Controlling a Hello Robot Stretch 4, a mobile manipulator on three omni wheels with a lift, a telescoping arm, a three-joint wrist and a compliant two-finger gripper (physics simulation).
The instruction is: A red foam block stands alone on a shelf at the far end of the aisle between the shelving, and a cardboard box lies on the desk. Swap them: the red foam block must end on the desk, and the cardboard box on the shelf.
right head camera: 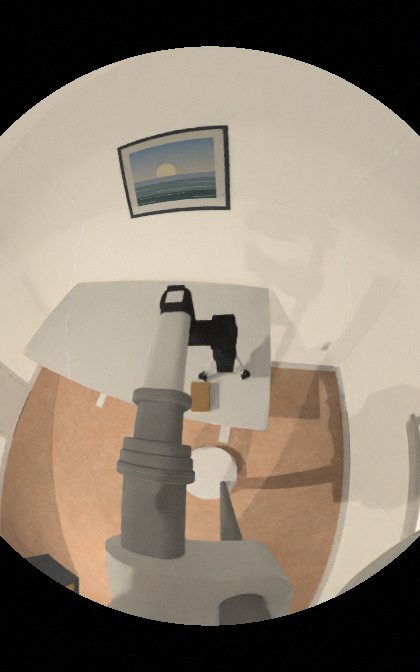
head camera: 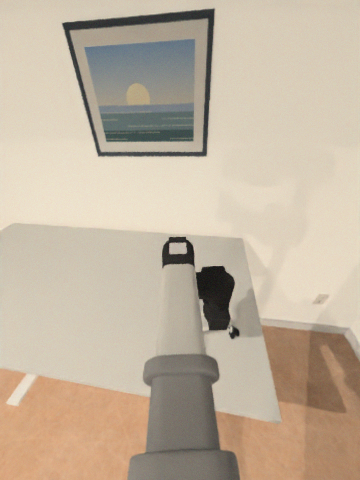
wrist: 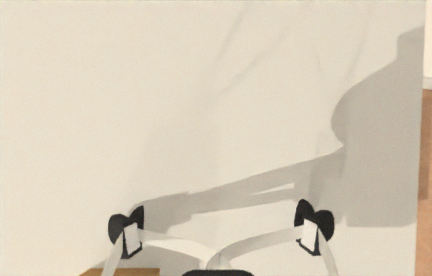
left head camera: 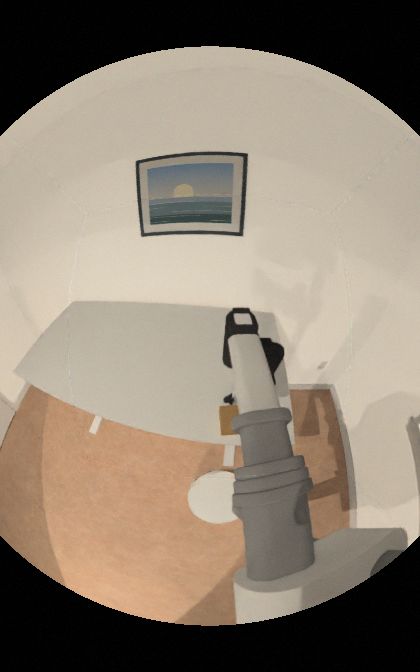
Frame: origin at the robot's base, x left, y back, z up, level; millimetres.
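Seen in the pictures: gripper, fingertip midpoint: (head camera: 211,336) (wrist: 224,219).
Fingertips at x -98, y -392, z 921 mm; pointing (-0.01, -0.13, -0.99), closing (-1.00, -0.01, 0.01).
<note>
A point is followed by its place in that frame.
The cardboard box (left head camera: 229,420) (right head camera: 200,396) (wrist: 122,272) {x -15, y -352, z 934 mm} is a small brown block lying on the pale grey desk (head camera: 100,300) {x 315, y -548, z 922 mm} (left head camera: 140,360) (right head camera: 120,330) (wrist: 75,125) {x 43, y -478, z 922 mm}, near the edge closest to me. In the left head view my arm hides its right part; in the wrist view its edge shows at the bottom left. My gripper (right head camera: 224,375) (wrist: 224,219) {x -98, y -392, z 921 mm} is open and empty above the desk, its fingers wide apart. In the right head view the fingertips are just beyond the box, and the box lies toward the left finger. The red foam block and the shelf do not show.
A round white stool seat (left head camera: 212,497) (right head camera: 212,472) stands on the floor before the desk's near edge. A framed sunset picture (head camera: 142,90) {x 124, y -1063, z 1595 mm} (left head camera: 190,195) (right head camera: 172,170) hangs on the wall behind. A dark grey object (right head camera: 52,570) stands at the lower left. A wall is close on the right.
</note>
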